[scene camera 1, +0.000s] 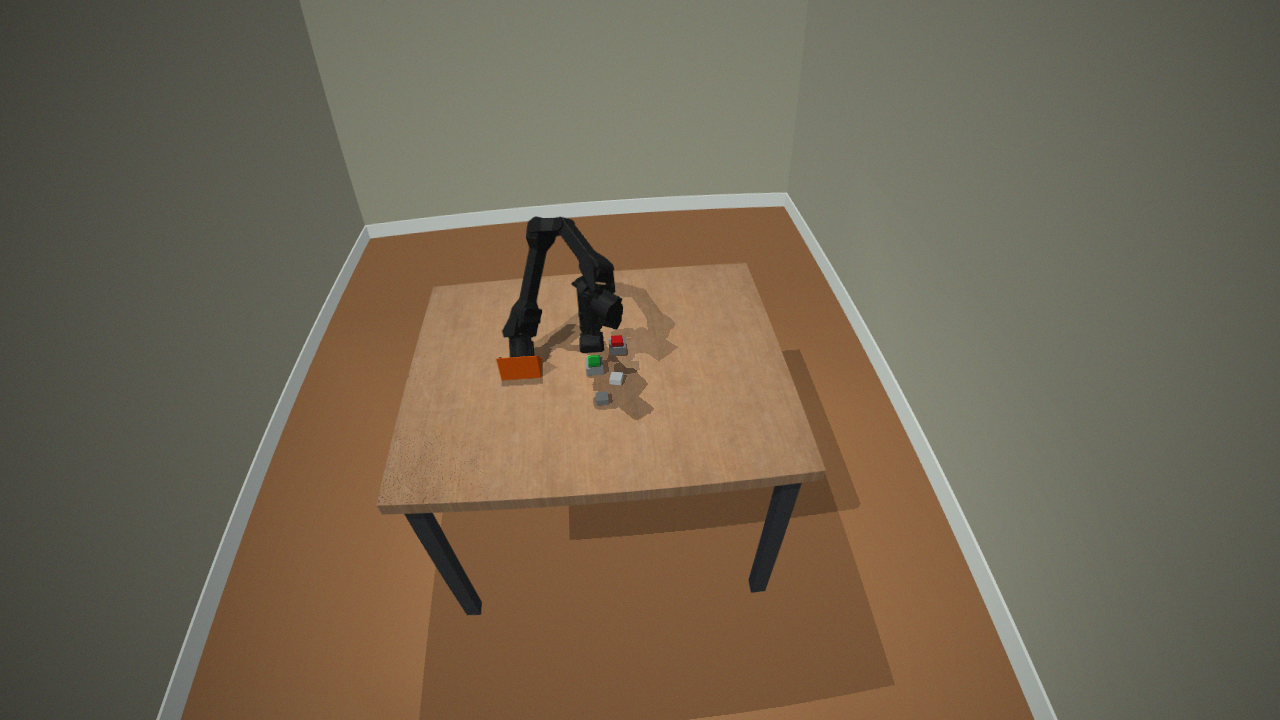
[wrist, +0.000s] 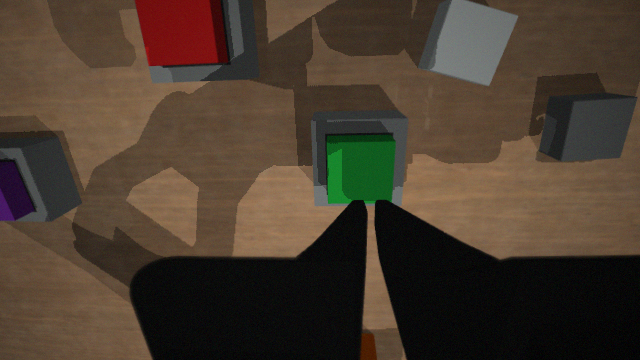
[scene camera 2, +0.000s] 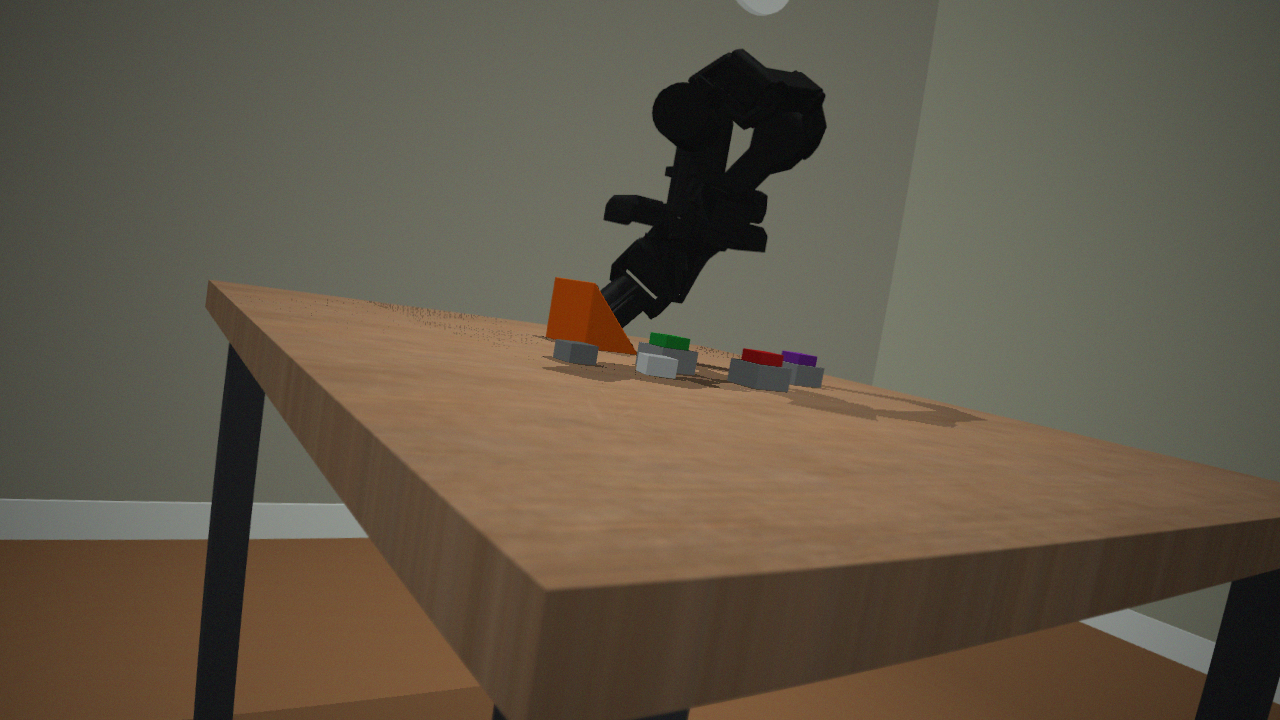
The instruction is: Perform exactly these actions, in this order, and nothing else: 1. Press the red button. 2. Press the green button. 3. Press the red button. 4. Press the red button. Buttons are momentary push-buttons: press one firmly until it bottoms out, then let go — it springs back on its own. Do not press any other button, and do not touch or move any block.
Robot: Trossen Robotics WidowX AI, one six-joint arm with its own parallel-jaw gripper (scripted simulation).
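My gripper's shut and it's holding nothing; you'd see it in scene camera 1, and in the wrist view too. I can also see a green button, and there's a light grey block and a dark grey block.
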